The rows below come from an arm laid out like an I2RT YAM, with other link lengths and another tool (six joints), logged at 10 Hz.
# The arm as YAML. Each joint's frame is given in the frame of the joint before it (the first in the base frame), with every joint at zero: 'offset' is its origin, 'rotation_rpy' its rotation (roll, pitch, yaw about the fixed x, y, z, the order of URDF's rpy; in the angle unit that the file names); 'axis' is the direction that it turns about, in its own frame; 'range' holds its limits. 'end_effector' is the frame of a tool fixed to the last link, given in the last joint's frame.
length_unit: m
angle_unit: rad
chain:
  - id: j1
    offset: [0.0, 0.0, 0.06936]
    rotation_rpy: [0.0, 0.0, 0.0]
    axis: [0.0, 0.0, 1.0]
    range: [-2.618, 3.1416]
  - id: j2
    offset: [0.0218, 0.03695, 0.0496]
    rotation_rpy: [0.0, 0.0, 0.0]
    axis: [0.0, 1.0, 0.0]
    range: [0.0, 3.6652]
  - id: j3
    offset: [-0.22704, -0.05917, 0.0]
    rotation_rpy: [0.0, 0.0, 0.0]
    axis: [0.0, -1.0, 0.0]
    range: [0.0, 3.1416]
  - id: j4
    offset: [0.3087, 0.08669, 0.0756]
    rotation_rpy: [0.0, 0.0, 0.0]
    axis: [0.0, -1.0, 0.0]
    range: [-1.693, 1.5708]
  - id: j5
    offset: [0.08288, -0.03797, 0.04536]
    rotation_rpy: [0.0, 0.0, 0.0]
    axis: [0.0, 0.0, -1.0]
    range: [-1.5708, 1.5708]
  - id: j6
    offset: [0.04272, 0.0, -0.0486]
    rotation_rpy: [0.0, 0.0, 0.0]
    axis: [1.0, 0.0, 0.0]
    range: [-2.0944, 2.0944]
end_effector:
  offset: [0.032, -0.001, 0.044]
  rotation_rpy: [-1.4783, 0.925, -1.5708]
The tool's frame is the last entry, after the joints.
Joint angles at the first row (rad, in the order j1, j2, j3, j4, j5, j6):
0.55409 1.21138 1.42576 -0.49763 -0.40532 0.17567
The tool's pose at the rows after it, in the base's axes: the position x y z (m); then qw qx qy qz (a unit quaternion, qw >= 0):
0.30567, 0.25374, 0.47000, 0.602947, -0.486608, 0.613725, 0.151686
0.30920, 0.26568, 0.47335, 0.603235, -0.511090, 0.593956, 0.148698
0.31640, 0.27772, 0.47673, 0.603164, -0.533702, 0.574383, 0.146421
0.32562, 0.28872, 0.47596, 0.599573, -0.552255, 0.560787, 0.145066
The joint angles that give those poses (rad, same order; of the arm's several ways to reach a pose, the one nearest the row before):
0.56250 1.25144 1.47156 -0.51290 -0.42515 0.11960
0.57393 1.30522 1.52687 -0.52282 -0.44575 0.06504
0.57965 1.37311 1.59705 -0.53465 -0.47094 0.01163
0.58193 1.44027 1.66038 -0.54837 -0.49269 -0.03262

